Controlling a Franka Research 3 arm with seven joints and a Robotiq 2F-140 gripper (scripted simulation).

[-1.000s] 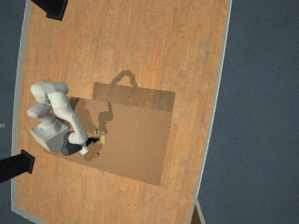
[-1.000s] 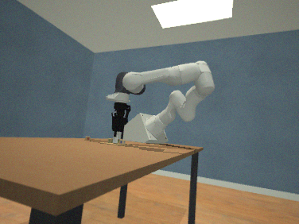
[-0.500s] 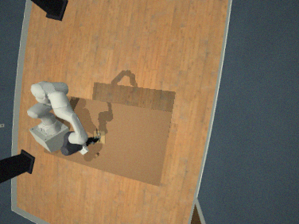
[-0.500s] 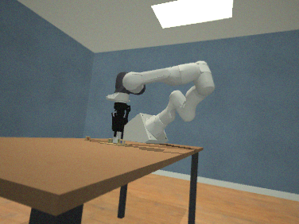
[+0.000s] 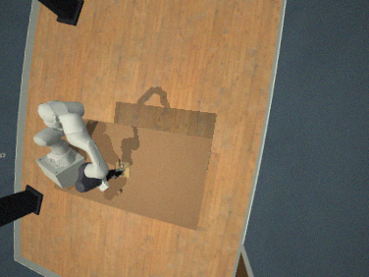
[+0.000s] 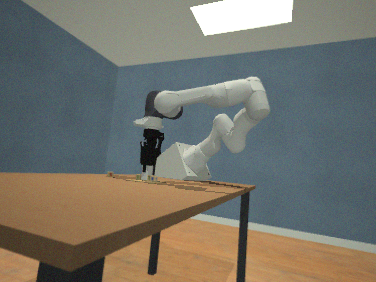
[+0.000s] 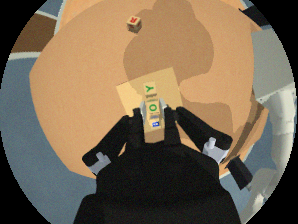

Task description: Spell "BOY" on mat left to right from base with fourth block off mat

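Now: the mat 4 cm below my hand.
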